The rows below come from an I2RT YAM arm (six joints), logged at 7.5 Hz.
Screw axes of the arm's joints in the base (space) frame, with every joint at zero. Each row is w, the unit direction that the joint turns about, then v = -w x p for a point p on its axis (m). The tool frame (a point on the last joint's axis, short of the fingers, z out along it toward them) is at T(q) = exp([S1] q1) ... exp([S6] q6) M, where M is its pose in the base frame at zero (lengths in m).
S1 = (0, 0, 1, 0, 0, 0)
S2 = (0, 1, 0, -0.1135, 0, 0.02)
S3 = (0, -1, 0, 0.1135, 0, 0.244)
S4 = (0, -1, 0, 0.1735, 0, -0.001)
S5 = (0, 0, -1, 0, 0.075, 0)
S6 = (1, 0, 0, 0, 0.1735, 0)
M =
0 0 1 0.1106
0 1 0 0
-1 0 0 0.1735
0 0 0 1
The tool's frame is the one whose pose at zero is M.
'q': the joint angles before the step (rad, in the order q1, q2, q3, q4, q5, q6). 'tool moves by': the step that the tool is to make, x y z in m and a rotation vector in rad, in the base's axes. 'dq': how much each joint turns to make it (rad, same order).
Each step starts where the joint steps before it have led.
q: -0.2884, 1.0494, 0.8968, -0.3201, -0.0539, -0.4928
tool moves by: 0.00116, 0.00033, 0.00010, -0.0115, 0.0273, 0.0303
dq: 0.0000, 0.0106, 0.0150, -0.0293, -0.0180, -0.0308
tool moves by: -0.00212, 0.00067, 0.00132, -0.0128, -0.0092, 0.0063
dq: 0.0000, -0.0116, -0.0048, 0.0048, -0.0010, -0.0115
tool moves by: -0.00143, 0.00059, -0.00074, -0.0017, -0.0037, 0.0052
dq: 0.0000, -0.0076, -0.0080, 0.0042, -0.0043, -0.0029
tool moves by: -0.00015, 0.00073, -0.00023, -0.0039, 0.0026, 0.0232
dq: 0.0000, -0.0007, -0.0003, -0.0030, -0.0184, -0.0148
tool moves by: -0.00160, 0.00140, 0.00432, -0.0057, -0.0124, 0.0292
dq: 0.0000, -0.0087, 0.0084, -0.0053, -0.0250, -0.0153
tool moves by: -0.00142, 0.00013, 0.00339, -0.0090, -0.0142, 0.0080
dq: -0.0023, -0.0078, 0.0041, 0.0033, -0.0072, -0.0088
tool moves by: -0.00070, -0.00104, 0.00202, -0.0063, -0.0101, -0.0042
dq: -0.0051, -0.0033, 0.0022, 0.0055, 0.0005, -0.0032
